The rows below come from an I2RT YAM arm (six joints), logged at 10 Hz.
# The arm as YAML. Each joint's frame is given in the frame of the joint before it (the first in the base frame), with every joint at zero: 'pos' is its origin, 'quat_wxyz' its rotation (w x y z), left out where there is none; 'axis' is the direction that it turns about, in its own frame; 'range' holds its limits. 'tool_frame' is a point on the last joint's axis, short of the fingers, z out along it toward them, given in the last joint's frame.
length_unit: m
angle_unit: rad
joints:
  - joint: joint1
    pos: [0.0, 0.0, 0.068]
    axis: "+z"
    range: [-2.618, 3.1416]
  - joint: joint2
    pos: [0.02, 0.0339, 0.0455]
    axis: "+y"
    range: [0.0, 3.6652]
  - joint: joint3
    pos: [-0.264, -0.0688, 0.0]
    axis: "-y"
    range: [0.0, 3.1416]
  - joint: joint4
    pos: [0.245, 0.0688, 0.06]
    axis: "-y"
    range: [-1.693, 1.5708]
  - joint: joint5
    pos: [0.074, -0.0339, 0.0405]
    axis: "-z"
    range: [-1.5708, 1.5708]
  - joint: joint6
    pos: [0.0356, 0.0, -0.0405]
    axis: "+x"
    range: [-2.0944, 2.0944]
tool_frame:
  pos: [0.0, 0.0, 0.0]
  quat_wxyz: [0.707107, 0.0, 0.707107, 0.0]
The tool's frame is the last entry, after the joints.
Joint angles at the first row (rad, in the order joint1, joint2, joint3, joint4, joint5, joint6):
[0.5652 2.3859 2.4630 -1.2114 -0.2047 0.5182]
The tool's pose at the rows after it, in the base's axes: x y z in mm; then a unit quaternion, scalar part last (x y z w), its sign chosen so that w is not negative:
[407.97, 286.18, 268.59, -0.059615, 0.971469, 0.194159, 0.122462]
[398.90, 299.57, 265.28, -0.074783, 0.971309, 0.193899, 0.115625]
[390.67, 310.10, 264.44, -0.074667, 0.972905, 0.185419, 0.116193]
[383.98, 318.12, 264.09, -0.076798, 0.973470, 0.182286, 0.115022]
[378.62, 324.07, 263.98, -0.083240, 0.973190, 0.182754, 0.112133]
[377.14, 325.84, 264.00, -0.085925, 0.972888, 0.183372, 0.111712]
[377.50, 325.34, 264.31, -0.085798, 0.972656, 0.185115, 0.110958]
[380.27, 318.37, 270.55, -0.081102, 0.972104, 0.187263, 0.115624]
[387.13, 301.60, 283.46, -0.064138, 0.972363, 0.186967, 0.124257]
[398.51, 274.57, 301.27, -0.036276, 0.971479, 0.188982, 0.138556]
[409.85, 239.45, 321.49, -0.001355, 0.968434, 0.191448, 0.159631]
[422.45, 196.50, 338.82, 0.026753, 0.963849, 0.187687, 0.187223]
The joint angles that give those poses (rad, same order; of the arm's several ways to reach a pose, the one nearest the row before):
[0.5972 2.3909 2.4504 -1.2118 -0.2047 0.5182]
[0.6296 2.3951 2.4459 -1.2118 -0.2047 0.5186]
[0.6582 2.3962 2.4459 -1.2148 -0.1787 0.5419]
[0.6800 2.3967 2.4459 -1.2171 -0.1673 0.5568]
[0.6960 2.3967 2.4459 -1.2198 -0.1677 0.5594]
[0.7006 2.3966 2.4459 -1.2194 -0.1684 0.5587]
[0.6991 2.3962 2.4462 -1.2194 -0.1726 0.5583]
[0.6846 2.3840 2.4484 -1.2251 -0.1745 0.5545]
[0.6495 2.3661 2.4682 -1.2518 -0.1715 0.5545]
[0.5907 2.3447 2.5015 -1.2846 -0.1719 0.5549]
[0.5160 2.3073 2.5156 -1.3029 -0.1715 0.5549]
[0.4225 2.2684 2.5156 -1.3063 -0.1696 0.5224]

